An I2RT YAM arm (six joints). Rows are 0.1 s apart.
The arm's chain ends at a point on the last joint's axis. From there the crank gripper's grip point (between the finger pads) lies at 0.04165 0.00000 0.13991 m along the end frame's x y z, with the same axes.
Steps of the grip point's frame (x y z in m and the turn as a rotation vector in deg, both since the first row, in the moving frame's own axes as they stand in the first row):
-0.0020, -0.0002, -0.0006, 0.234, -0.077, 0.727
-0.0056, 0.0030, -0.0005, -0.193, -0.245, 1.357
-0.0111, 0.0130, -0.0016, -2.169, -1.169, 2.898
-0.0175, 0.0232, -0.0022, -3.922, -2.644, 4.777
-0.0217, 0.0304, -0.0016, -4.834, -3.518, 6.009
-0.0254, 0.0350, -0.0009, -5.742, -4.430, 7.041
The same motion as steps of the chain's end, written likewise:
-0.0018, -0.0002, -0.0007, 0.234, -0.077, 0.727
-0.0050, 0.0015, -0.0007, -0.193, -0.245, 1.357
-0.0081, 0.0057, -0.0023, -2.169, -1.169, 2.898
-0.0105, 0.0104, -0.0035, -3.922, -2.644, 4.777
-0.0122, 0.0146, -0.0032, -4.834, -3.518, 6.009
-0.0133, 0.0165, -0.0027, -5.742, -4.430, 7.041

